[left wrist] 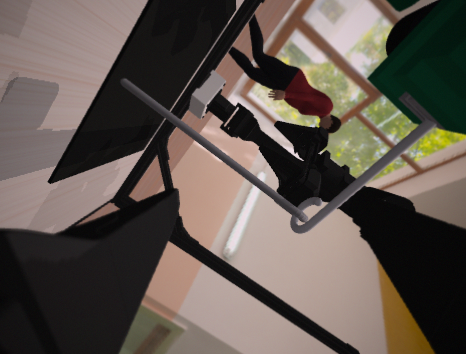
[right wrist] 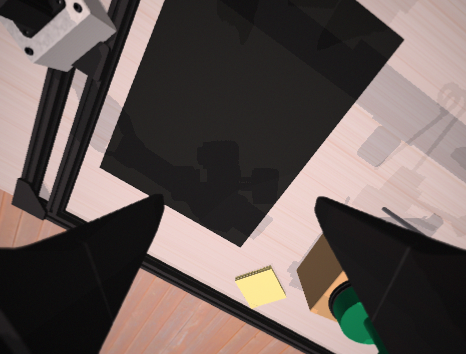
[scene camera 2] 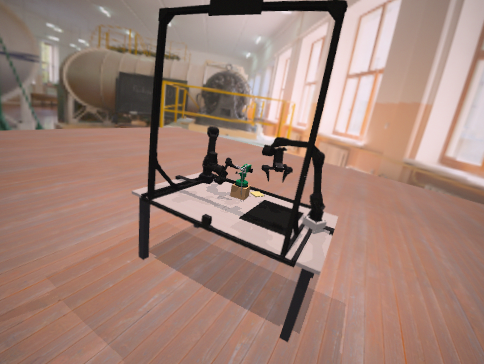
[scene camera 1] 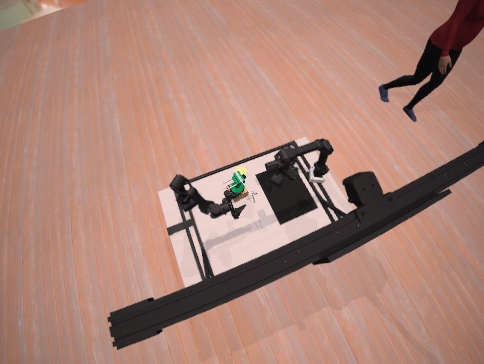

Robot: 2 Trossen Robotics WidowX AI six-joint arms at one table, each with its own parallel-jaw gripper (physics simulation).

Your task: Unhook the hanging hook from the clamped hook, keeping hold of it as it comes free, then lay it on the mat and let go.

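Frame: origin at the left arm's base, x ahead, y left, z up, level; metres.
Seen in the pictures: left gripper, between the fingertips: (left wrist: 265, 199) (scene camera 2: 235, 174) (scene camera 1: 244, 198); right gripper, between the fingertips: (left wrist: 268, 133) (right wrist: 240, 202) (scene camera 2: 275, 182) (scene camera 1: 282, 176); left arm's base, origin of its link: (scene camera 2: 206, 174) (scene camera 1: 185, 200); right arm's base, origin of its link: (left wrist: 212, 101) (scene camera 2: 315, 219) (scene camera 1: 318, 173).
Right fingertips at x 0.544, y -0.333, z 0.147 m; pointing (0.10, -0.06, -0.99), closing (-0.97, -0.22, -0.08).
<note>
Pixels of each thing's top centre, then the offset from my right fingertips to it. "spot": a spot on its surface instead. Level surfaces: height alone.
- hanging hook, centre of its top: (left wrist: 299, 216) dx -0.203, dy +0.022, dz +0.037 m
- clamped hook, a spot on its surface: (left wrist: 372, 172) spot: dx -0.228, dy +0.090, dz +0.026 m
- green vise, centre of its top: (scene camera 1: 234, 179) (scene camera 2: 243, 163) dx -0.243, dy +0.170, dz +0.035 m
- black mat, height of its surface: dz -0.202 m
- wooden block, centre of its top: (right wrist: 361, 301) (scene camera 1: 237, 188) (scene camera 2: 241, 185) dx -0.230, dy +0.168, dz -0.122 m
- yellow notepad, centre of its top: (right wrist: 260, 290) (scene camera 2: 257, 193) dx -0.110, dy +0.273, dz -0.196 m
In the left wrist view the hanging hook (left wrist: 215, 151), a thin grey rod, meets the curled end of the clamped hook (left wrist: 372, 172), whose rod comes from the green vise (left wrist: 435, 65) (scene camera 1: 238, 184) (scene camera 2: 243, 176). Which curl belongs to which hook is hard to tell. My left gripper (scene camera 1: 240, 211) (scene camera 2: 231, 171) is open and empty beside the vise; the hooks cross the space seen between its fingers, at a depth I cannot tell. My right gripper (scene camera 1: 286, 180) (scene camera 2: 276, 180) (right wrist: 240, 202) is open and empty, high above the table by the black mat (scene camera 1: 295, 202) (scene camera 2: 270, 215) (left wrist: 150, 65) (right wrist: 225, 100).
A wooden block (scene camera 1: 241, 197) (scene camera 2: 239, 192) (right wrist: 315, 275) bears the vise. A yellow notepad (right wrist: 260, 287) (scene camera 2: 257, 194) lies near the block. Black frame rails run along the table edges, with a tall frame post (scene camera 2: 156, 100) at the left. A person (scene camera 1: 452, 40) (left wrist: 305, 95) stands away from the table.
</note>
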